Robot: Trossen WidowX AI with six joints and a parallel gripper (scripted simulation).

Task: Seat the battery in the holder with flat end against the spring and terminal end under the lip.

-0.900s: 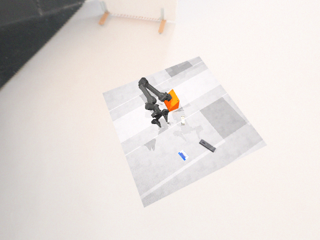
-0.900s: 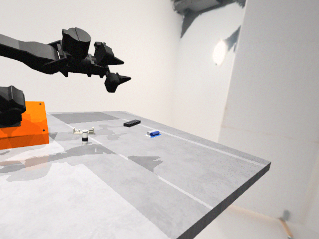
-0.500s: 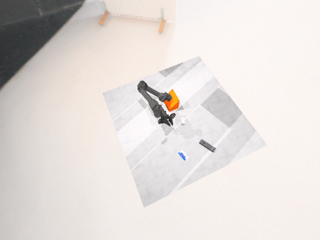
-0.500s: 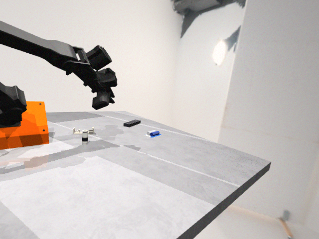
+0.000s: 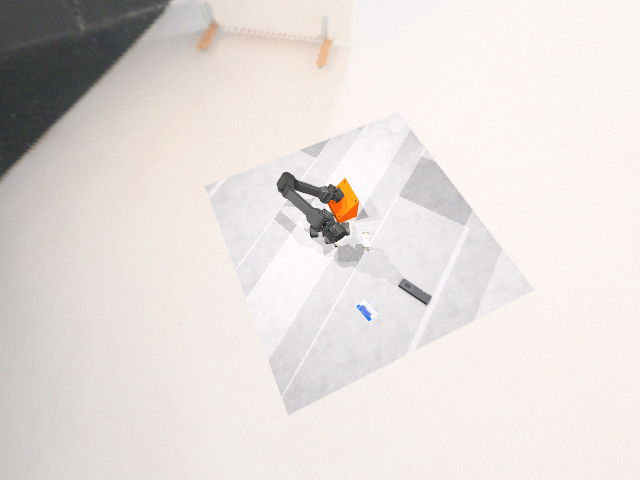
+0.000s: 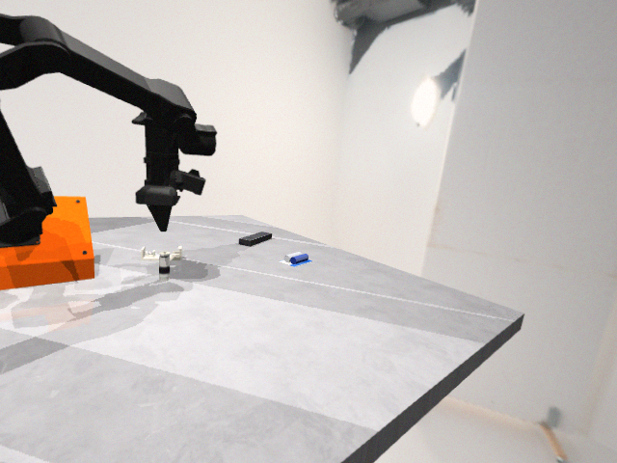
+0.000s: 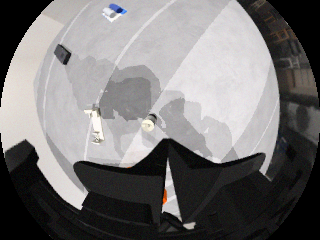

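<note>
Right now the battery is 9 cm below my gripper tip, 3 cm to the left of it and 1 cm ahead of it. Round my gripper tip: black flat block 40 cm ahead, 26 cm to the left, 10 cm below.
</note>
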